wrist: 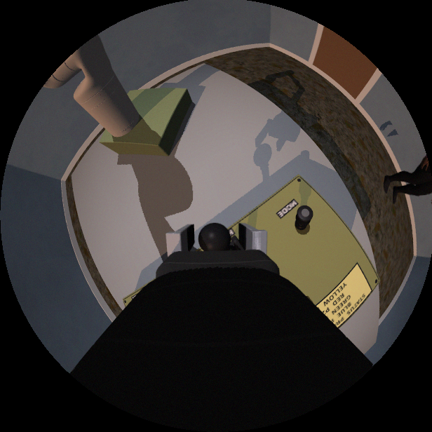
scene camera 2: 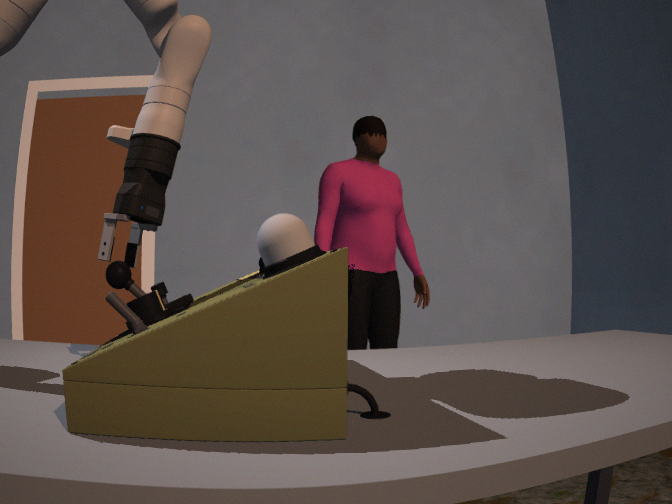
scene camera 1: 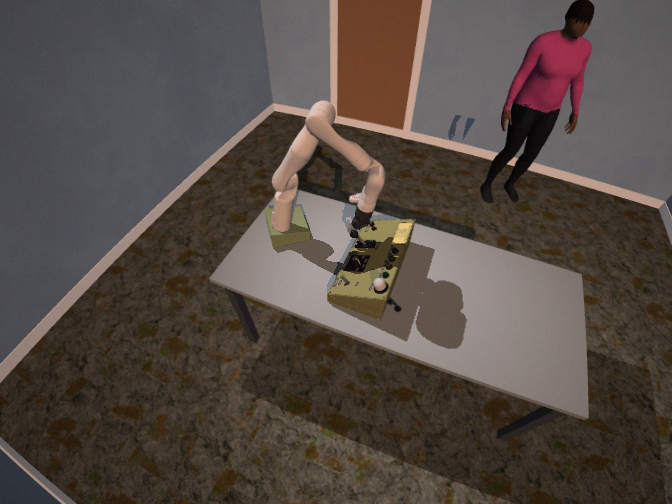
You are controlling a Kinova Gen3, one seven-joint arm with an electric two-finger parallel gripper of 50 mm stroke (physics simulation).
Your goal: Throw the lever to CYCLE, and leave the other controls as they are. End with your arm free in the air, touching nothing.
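Observation:
The olive console [scene camera 1: 355, 304] [scene camera 2: 217, 379] [wrist: 280, 255] stands on the table. Its lever has a black ball knob [scene camera 1: 353, 233] [scene camera 2: 118, 274] [wrist: 214, 237] on a grey shaft, leaning toward the console's low edge. My gripper [scene camera 1: 355, 230] [scene camera 2: 116, 259] is open and empty, pointing down just above the ball. In the wrist view the ball shows between the two spread fingers; in the second scene view its top is about level with the fingertips. I cannot tell whether they touch. The CYCLE marking is not readable, and the lever's base is hidden in the wrist view.
A black knob [wrist: 304, 216] stands by the MODE label [wrist: 287, 209]. A grey stick [scene camera 1: 343, 279] [scene camera 2: 123, 309] and a white dome [scene camera 1: 379, 284] [scene camera 2: 284, 238] are also on the console. A cable [scene camera 2: 369, 398] leaves its back. A person [scene camera 1: 553, 70] [scene camera 2: 369, 217] stands beyond the table.

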